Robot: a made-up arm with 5 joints. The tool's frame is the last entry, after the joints.
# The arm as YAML. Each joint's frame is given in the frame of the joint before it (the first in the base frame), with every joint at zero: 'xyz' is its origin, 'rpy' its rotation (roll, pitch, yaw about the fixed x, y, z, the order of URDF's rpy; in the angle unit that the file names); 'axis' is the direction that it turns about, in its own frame. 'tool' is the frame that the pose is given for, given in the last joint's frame.
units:
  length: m
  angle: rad
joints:
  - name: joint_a
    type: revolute
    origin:
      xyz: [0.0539, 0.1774, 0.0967]
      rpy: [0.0, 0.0, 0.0]
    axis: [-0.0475, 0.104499, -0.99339]
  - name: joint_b
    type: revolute
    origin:
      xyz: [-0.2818, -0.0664, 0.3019]
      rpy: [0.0, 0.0, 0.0]
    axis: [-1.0, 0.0, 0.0]
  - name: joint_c
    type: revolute
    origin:
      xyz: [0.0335, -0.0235, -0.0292]
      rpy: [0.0, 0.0, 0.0]
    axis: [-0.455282, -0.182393, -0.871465]
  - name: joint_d
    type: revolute
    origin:
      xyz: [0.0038, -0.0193, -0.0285]
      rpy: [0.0, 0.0, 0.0]
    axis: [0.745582, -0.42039, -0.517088]
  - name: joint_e
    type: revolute
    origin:
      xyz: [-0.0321, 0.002, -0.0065]
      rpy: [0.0, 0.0, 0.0]
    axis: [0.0, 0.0, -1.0]
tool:
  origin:
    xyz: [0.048, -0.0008, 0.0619]
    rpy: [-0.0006, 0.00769, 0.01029]
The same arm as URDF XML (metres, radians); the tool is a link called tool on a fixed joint. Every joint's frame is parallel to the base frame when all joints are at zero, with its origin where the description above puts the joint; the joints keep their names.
<robot name="arm">
  <link name="base"/>
  <link name="link1"/>
  <link name="link2"/>
  <link name="link3"/>
  <link name="link4"/>
  <link name="link5"/>
  <link name="tool"/>
  <joint name="joint_a" type="continuous">
    <parent link="base"/>
    <child link="link1"/>
    <origin xyz="0.0539 0.1774 0.0967" rpy="0 0 0"/>
    <axis xyz="-0.0475 0.104499 -0.99339"/>
  </joint>
  <joint name="joint_b" type="continuous">
    <parent link="link1"/>
    <child link="link2"/>
    <origin xyz="-0.2818 -0.0664 0.3019" rpy="0 0 0"/>
    <axis xyz="-1 0 0"/>
  </joint>
  <joint name="joint_c" type="continuous">
    <parent link="link2"/>
    <child link="link3"/>
    <origin xyz="0.0335 -0.0235 -0.0292" rpy="0 0 0"/>
    <axis xyz="-0.455282 -0.182393 -0.871465"/>
  </joint>
  <joint name="joint_d" type="continuous">
    <parent link="link3"/>
    <child link="link4"/>
    <origin xyz="0.0038 -0.0193 -0.0285" rpy="0 0 0"/>
    <axis xyz="0.745582 -0.42039 -0.517088"/>
  </joint>
  <joint name="joint_e" type="continuous">
    <parent link="link4"/>
    <child link="link5"/>
    <origin xyz="-0.0321 0.002 -0.0065" rpy="0 0 0"/>
    <axis xyz="0 0 -1"/>
  </joint>
  <joint name="tool_fixed" type="fixed">
    <parent link="link5"/>
    <child link="tool"/>
    <origin xyz="0.048 -0.0008 0.0619" rpy="-0.0006 0.0077 0.0103"/>
  </joint>
</robot>

